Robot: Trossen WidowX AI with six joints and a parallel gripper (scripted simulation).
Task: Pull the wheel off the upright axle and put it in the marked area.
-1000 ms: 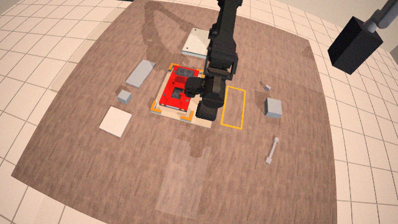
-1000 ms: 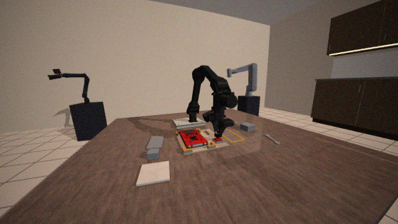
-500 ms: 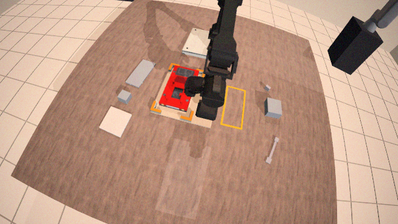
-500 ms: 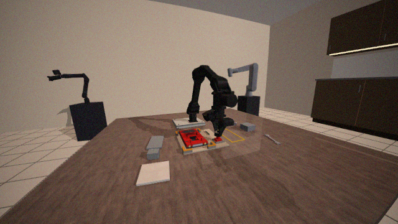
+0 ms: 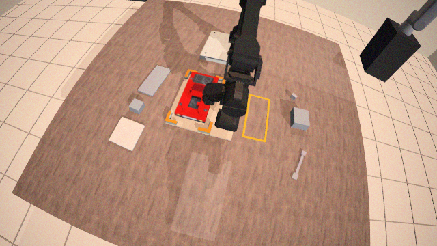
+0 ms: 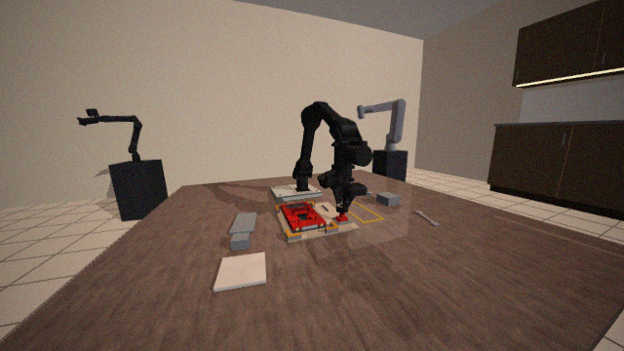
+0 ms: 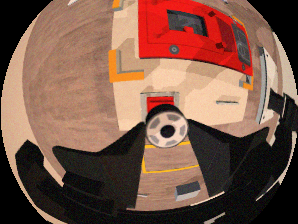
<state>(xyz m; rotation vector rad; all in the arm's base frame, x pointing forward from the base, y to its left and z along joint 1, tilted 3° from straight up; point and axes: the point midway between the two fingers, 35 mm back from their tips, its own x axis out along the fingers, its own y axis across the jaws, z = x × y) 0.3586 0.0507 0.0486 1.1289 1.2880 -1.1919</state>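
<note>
The black wheel lies right at my gripper tip. The rest, counted from my gripper tip: grey cube: 210 mm behind, 240 mm to the left, 40 mm below; then wrench-like bar: 70 mm ahead, 290 mm to the left, 50 mm below; then white tile: 160 mm ahead, 310 mm to the right, 50 mm below.
</note>
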